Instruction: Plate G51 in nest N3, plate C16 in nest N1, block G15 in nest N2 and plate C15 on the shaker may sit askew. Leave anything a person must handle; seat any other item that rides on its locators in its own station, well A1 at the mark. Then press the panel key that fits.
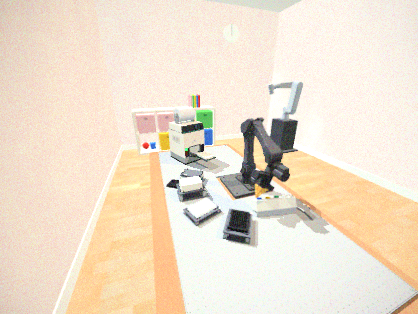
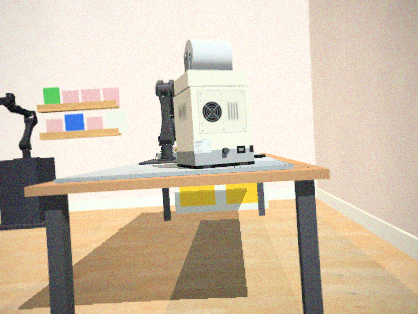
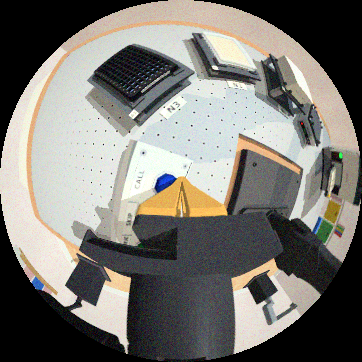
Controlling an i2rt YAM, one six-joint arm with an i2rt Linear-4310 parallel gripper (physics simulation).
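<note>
My gripper (image 1: pixel 258 194) (image 3: pixel 181 180) is shut and empty, its yellow fingertips close to the blue CALL key (image 3: pixel 165 183) on the white key panel (image 1: pixel 275 206) (image 3: pixel 155 159); contact cannot be told. The SKIP label shows; the fingers and gripper body hide other keys. A black plate (image 1: pixel 239 220) (image 3: pixel 132 70) lies on nest N3 (image 1: pixel 237 237) (image 3: pixel 180 79). A cream-white plate (image 1: pixel 202 206) (image 3: pixel 227 50) lies on nest N1. A white block (image 1: pixel 191 183) (image 3: pixel 294 75) stands on nest N2. The shaker (image 1: pixel 193 173) is small and dark; a plate on it cannot be made out.
A cream machine (image 1: pixel 186 142) (image 2: pixel 215 117) with a roll on top stands at the table's far end, its tray out and a green light lit. The arm's dark base plate (image 1: pixel 231 186) (image 3: pixel 265 175) is beside the panel. A small dark object (image 1: pixel 172 184) lies left of N2.
</note>
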